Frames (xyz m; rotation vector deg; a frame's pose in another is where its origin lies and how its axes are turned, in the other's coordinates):
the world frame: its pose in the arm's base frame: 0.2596 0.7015 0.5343 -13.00 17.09 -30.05
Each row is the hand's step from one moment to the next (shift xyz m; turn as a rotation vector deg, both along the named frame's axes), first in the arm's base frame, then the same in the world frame.
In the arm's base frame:
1: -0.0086 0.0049 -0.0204 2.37 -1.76 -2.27
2: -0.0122 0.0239 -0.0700 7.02 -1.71 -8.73
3: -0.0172 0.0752 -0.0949 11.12 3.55 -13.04
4: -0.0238 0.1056 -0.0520 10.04 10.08 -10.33
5: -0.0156 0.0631 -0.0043 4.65 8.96 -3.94
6: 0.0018 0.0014 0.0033 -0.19 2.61 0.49
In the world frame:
1: -0.0051 0.0061 -0.0212 3.37 0.25 -1.56
2: -0.0071 0.0347 -0.0661 8.60 4.27 -6.02
3: -0.0325 0.0827 -0.0840 10.19 11.81 -7.94
4: -0.0632 0.0930 -0.0421 5.30 16.04 -4.89
5: -0.0448 0.0473 -0.0007 0.03 10.80 -0.89
6: 0.0000 0.0011 0.0039 -1.63 1.97 0.75

